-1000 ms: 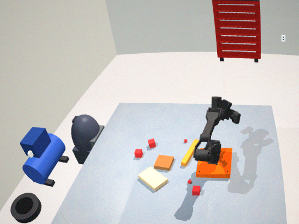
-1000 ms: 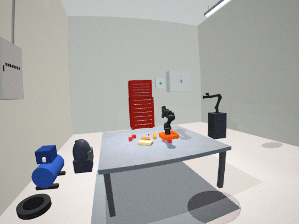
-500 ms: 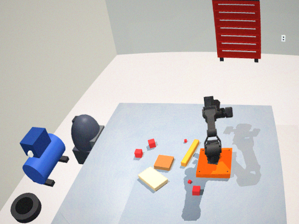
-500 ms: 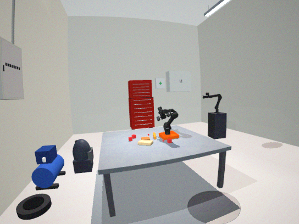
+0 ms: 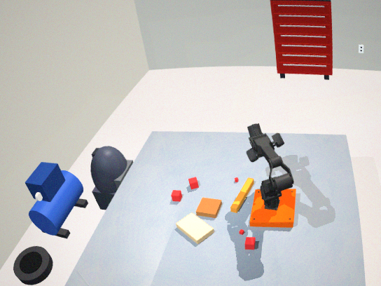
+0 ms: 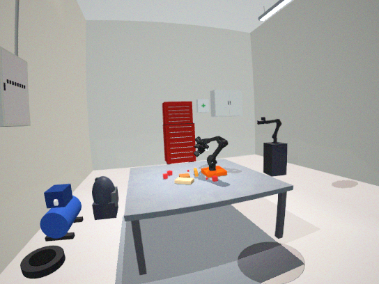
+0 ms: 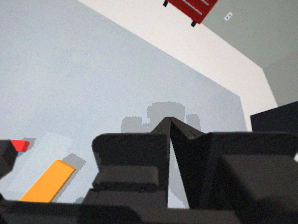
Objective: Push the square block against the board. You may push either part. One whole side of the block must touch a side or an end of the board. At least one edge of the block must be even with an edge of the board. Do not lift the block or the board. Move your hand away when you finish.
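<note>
Now: gripper tip 9 cm short of the narrow yellow bar, 19 cm to the right of it and 16 cm above it. From my gripper tip the other things lie so: cream board: 24 cm ahead, 45 cm to the left, 16 cm below; then square block: 22 cm ahead, 31 cm to the left, 16 cm below.
</note>
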